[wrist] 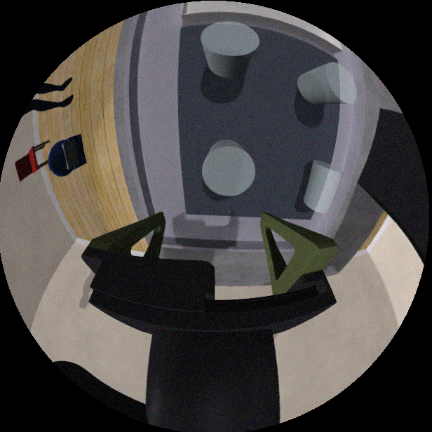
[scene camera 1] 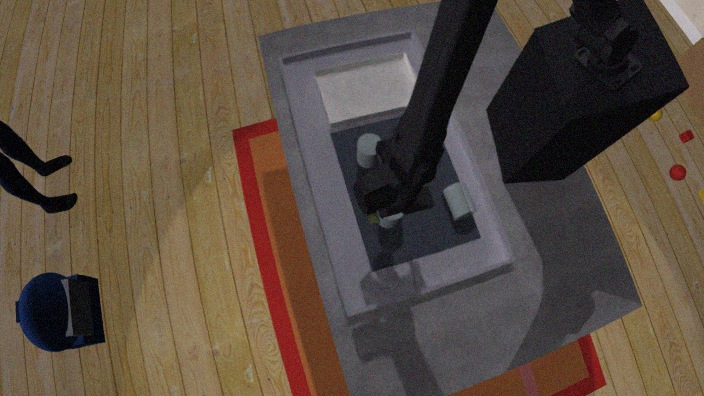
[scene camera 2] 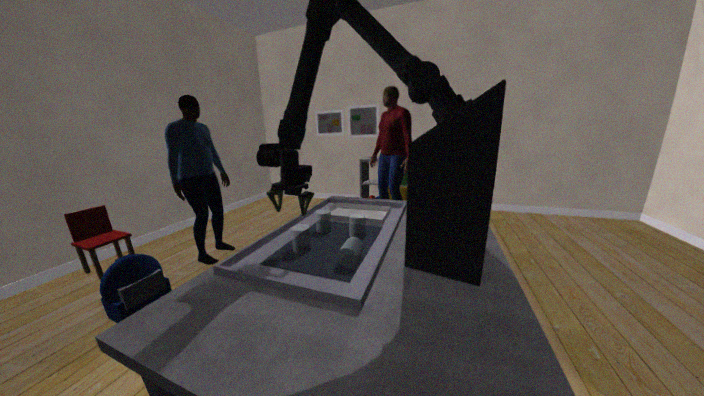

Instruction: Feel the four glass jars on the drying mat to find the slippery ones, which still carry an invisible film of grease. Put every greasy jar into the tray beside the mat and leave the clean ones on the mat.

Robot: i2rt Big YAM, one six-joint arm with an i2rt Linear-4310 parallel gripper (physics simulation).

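Frame: origin at the arm's base, x ahead, y left, z up, level; millimetres.
Where they show: gripper, between the fingertips: (scene camera 1: 392, 211) (scene camera 2: 291, 213); arm's base, origin of its link: (scene camera 1: 607, 64) (scene camera 2: 454, 119).
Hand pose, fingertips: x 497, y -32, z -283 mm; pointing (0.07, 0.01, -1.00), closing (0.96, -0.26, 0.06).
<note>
Each offset is from my fingertips to the top centre of the thing. Level surfaces: height alone.
My gripper (scene camera 1: 393, 210) (scene camera 2: 289, 211) (wrist: 212, 216) is open and empty, above the mat's end away from the tray. Below it an upright jar @(21 mm back, 20 mm right, 57 mm down) (scene camera 1: 390, 221) (scene camera 2: 300, 238) (wrist: 228, 171) stands on the dark mat @(142 mm down) (scene camera 1: 425, 240) (scene camera 2: 305, 265) (wrist: 270, 125). A second upright jar @(67 mm back, 192 mm right, 57 mm down) (scene camera 1: 369, 150) (scene camera 2: 324, 223) (wrist: 229, 47) stands nearer the tray. A third upright jar @(211 mm back, 137 mm right, 57 mm down) (scene camera 2: 356, 226) (wrist: 327, 85) is hidden by the arm in scene camera 1. The fourth jar @(201 mm back, 51 mm left, 77 mm down) (scene camera 1: 457, 201) (scene camera 2: 352, 246) (wrist: 322, 186) lies on its side by the mat's edge. The pale tray @(197 mm back, 384 mm right, 115 mm down) (scene camera 1: 367, 92) (scene camera 2: 365, 214) adjoins the mat. No grease is visible.
A raised grey rim (scene camera 1: 320, 200) (scene camera 2: 300, 285) (wrist: 159, 100) surrounds the mat and tray. The black arm pedestal (scene camera 1: 575, 100) (scene camera 2: 450, 200) (wrist: 400, 170) stands on the grey table @(146 mm down) (scene camera 1: 465, 340) (scene camera 2: 280, 345) beside it. Two people (scene camera 2: 192, 150) (scene camera 2: 394, 135) stand beyond the table.
</note>
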